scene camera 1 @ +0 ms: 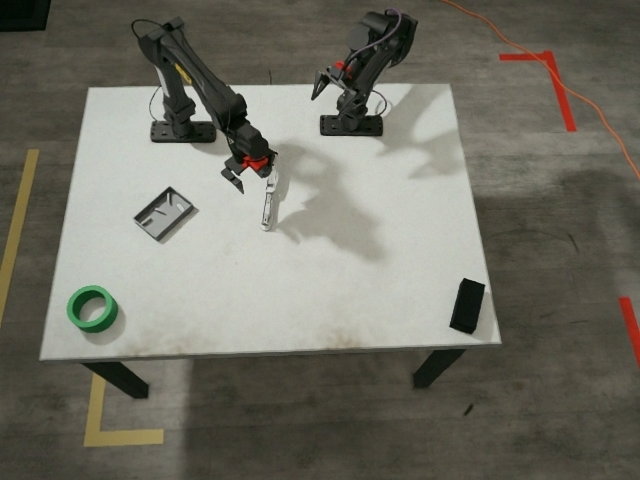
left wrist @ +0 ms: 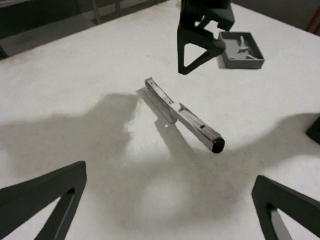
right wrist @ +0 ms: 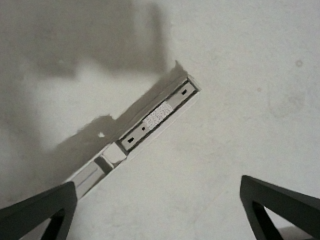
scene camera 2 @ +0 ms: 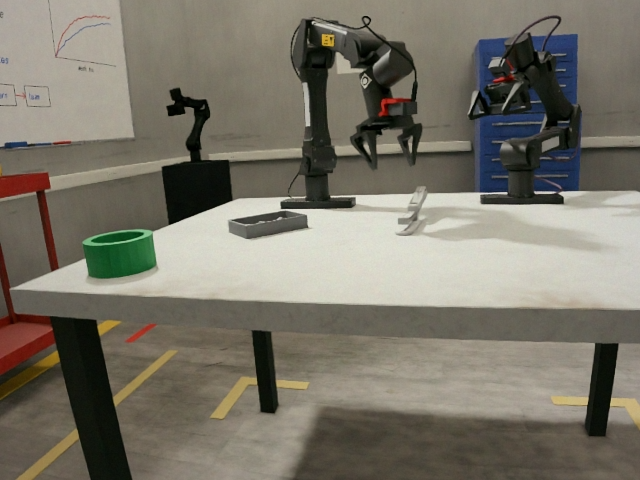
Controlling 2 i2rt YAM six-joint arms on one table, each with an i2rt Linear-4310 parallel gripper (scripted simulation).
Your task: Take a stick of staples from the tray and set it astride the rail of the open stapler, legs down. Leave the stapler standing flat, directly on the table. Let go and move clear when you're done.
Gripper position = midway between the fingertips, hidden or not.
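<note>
My left gripper (scene camera 2: 485, 115) is in view, and you'd find that same gripper in the left wrist view too (left wrist: 170, 177). I can also see my right gripper (scene camera 2: 394, 168). There's a stapler (scene camera 2: 414, 222), and the left wrist view has the stapler (left wrist: 173, 112) as well. And there's a grey tray (scene camera 1: 157, 226), with the tray (scene camera 2: 265, 228) visible from the other scene camera too.
</note>
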